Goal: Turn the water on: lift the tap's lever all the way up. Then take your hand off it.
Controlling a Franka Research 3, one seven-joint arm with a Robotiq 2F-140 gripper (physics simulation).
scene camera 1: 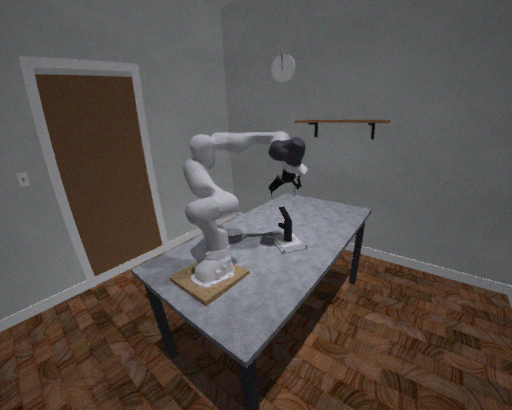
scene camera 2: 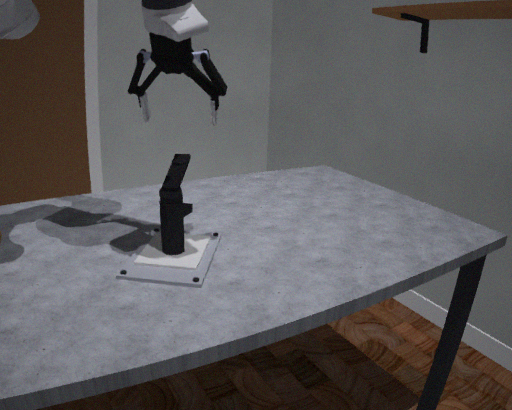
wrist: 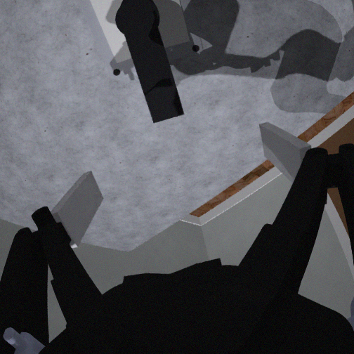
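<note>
The black tap [scene camera 1: 288,229] [scene camera 2: 172,227] stands upright on a white and grey base plate [scene camera 1: 298,247] [scene camera 2: 160,277]. Its lever [scene camera 1: 285,214] [scene camera 2: 177,172] [wrist: 154,75] slants steeply upward from the top of the tap body, and a short spout [scene camera 2: 187,209] sticks out of the body's side below it. My gripper [scene camera 1: 283,193] [scene camera 2: 180,121] [wrist: 176,162] is wide open and empty. It hangs above the lever and apart from it. In the wrist view the lever's end lies beyond the two finger pads, touching neither.
The grey table [scene camera 1: 270,295] [scene camera 2: 300,280] carries the tap's plate and the arm's wooden base board [scene camera 1: 206,296]. The arm's shadow falls beside the tap. A wall shelf [scene camera 1: 345,121] [scene camera 2: 465,10] is at the back, and a brown door [scene camera 1: 100,165] is at the left.
</note>
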